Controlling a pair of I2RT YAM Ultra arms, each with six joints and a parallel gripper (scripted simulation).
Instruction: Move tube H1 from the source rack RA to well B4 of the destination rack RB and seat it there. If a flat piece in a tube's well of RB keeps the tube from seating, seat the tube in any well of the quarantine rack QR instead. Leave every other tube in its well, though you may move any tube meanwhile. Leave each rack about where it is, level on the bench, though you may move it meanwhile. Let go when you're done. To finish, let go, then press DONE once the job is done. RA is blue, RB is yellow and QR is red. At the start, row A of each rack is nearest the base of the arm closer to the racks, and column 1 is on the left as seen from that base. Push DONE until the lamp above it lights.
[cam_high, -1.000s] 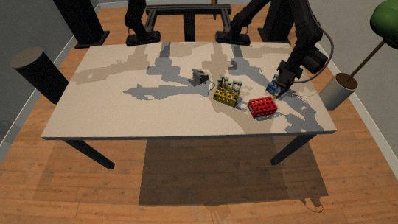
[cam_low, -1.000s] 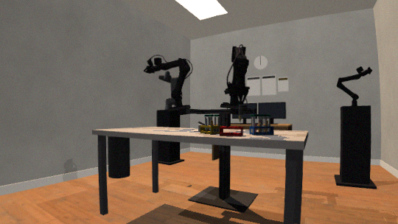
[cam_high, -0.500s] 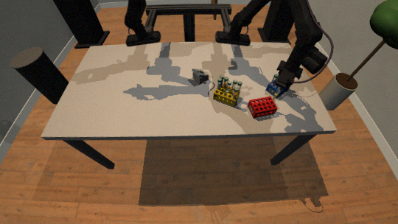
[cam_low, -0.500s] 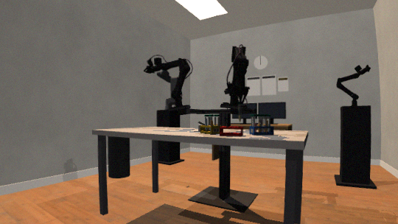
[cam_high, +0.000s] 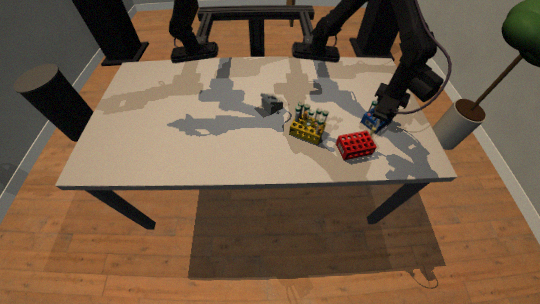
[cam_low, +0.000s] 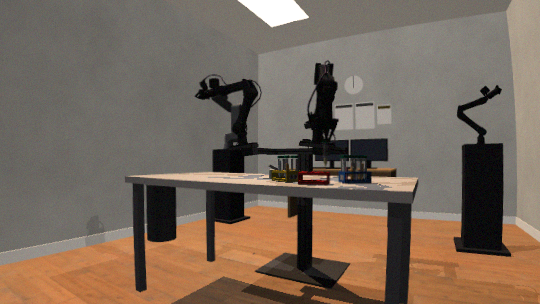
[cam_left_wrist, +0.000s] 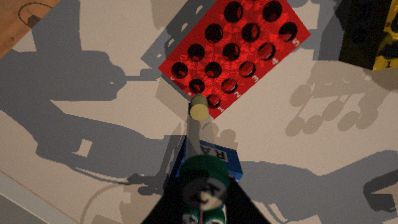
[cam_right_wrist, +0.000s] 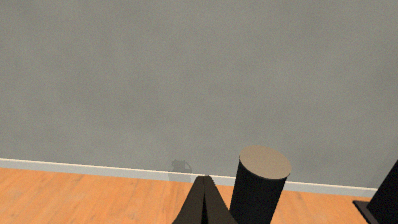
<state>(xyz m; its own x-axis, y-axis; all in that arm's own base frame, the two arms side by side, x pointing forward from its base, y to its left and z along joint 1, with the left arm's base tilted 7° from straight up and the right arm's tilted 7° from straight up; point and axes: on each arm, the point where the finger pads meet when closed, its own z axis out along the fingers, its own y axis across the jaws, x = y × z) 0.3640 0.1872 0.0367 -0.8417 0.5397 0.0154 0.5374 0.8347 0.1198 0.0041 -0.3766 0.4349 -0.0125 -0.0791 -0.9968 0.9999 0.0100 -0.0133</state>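
Observation:
The red rack QR lies 160 mm below my left hand, 50 mm to the right of it and 20 mm ahead of it. The rest, counted from my left hand: blue rack RA (160 mm below, 130 mm behind, 90 mm to the left); tube (160 mm behind, 130 mm to the left, 120 mm below); yellow rack RB (240 mm to the right, 160 mm below, 70 mm behind).

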